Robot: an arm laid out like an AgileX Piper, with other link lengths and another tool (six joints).
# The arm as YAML. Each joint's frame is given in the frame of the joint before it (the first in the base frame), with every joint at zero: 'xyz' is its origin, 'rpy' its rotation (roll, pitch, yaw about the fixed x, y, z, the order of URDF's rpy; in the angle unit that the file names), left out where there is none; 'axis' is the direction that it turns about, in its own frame. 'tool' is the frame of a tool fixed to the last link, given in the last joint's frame.
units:
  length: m
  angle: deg
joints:
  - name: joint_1
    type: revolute
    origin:
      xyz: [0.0, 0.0, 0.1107]
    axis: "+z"
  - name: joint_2
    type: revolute
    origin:
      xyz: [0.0, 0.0, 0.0]
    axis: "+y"
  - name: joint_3
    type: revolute
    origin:
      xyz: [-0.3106, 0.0, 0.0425]
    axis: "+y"
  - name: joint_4
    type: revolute
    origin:
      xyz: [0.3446, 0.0, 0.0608]
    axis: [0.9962, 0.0, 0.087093]
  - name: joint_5
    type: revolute
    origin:
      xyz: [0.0, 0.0, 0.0]
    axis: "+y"
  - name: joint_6
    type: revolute
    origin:
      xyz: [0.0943, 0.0, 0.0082]
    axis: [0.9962, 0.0, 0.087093]
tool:
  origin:
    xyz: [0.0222, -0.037, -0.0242]
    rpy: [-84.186, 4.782, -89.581]
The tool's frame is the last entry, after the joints.
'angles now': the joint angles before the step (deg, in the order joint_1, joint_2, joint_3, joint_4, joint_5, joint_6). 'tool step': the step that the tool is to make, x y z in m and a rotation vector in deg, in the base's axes. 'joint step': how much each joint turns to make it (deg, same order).
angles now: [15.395 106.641 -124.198 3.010 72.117 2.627]
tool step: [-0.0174 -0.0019 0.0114 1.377 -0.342 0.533]
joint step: [-0.004 -3.271 2.453 1.349 0.123 -0.004]
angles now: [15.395 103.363 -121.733 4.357 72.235 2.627]
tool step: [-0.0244 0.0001 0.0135 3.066 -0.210 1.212]
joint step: [-0.005 -4.374 3.270 3.122 0.081 0.075]
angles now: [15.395 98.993 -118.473 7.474 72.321 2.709]
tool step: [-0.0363 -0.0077 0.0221 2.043 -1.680 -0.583]
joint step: [0.000 -6.326 4.004 0.740 -0.003 1.255]
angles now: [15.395 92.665 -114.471 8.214 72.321 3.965]
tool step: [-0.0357 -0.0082 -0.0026 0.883 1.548 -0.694]
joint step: [-0.006 -6.891 7.944 0.447 0.030 1.252]
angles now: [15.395 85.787 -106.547 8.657 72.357 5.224]
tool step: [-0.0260 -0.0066 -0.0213 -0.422 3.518 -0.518]
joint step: [0.008 -5.509 8.914 0.044 -0.008 0.737]
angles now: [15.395 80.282 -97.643 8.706 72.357 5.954]
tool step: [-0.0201 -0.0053 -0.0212 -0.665 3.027 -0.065]
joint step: [-0.007 -4.196 7.267 0.095 0.006 0.120]
